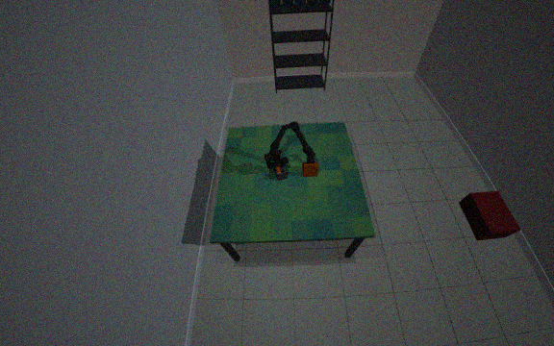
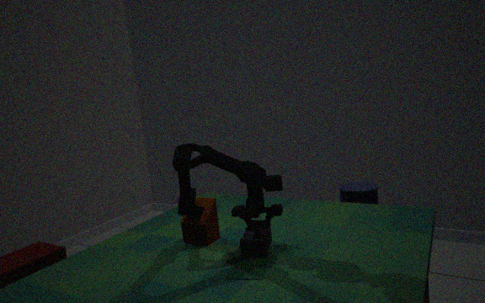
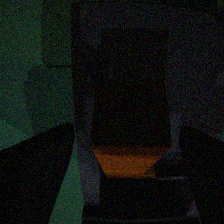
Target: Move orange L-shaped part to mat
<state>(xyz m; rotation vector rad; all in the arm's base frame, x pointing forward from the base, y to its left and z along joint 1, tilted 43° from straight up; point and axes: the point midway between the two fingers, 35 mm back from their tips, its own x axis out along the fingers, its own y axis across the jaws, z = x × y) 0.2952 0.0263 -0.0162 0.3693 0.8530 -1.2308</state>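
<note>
Right now the orange L-shaped part is 30 mm behind my gripper tip, 30 mm to the left of it and 30 mm below it.
</note>
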